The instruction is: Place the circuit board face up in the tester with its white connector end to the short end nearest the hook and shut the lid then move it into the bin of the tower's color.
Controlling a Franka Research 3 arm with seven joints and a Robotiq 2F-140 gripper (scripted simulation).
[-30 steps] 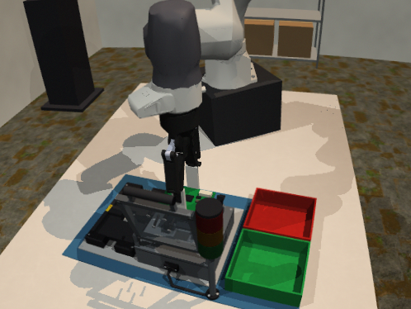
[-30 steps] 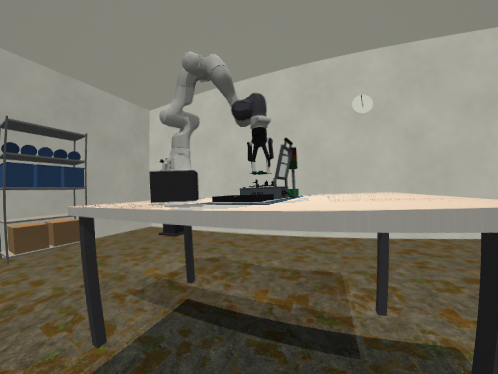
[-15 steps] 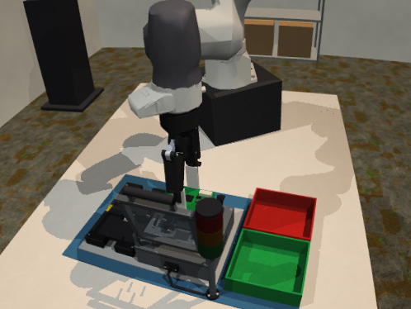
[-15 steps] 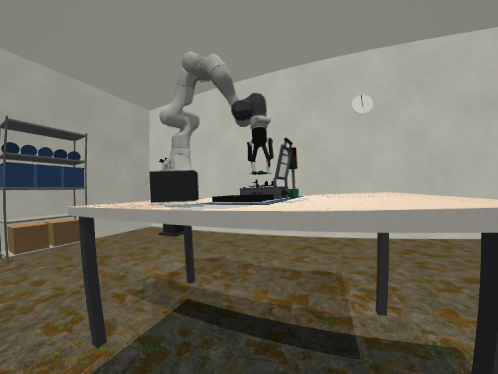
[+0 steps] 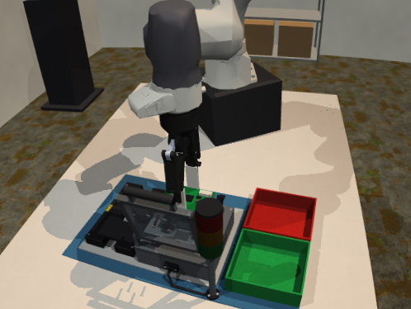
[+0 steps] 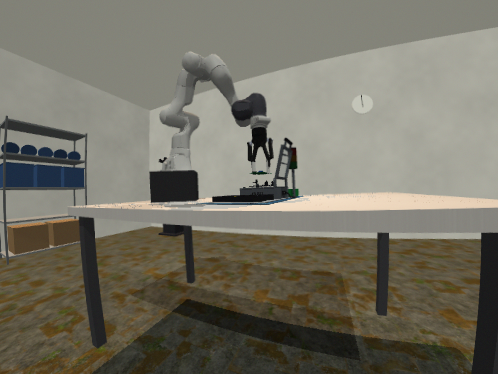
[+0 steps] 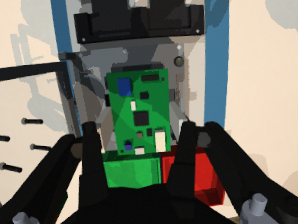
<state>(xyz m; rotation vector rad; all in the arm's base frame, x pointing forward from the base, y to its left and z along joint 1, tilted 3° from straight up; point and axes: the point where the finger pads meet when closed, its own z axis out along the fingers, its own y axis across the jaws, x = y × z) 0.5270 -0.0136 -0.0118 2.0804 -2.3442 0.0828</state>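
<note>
My gripper is now 8 cm above the tester plate, 1 cm to the right of it and 1 cm short of it. The rest, counted from my hand: green bin (19 cm to the left, 14 cm below, 7 cm ahead); clear lid (12 cm ahead, 3 cm above, 2 cm to the right); green circuit board (2 cm below).
</note>
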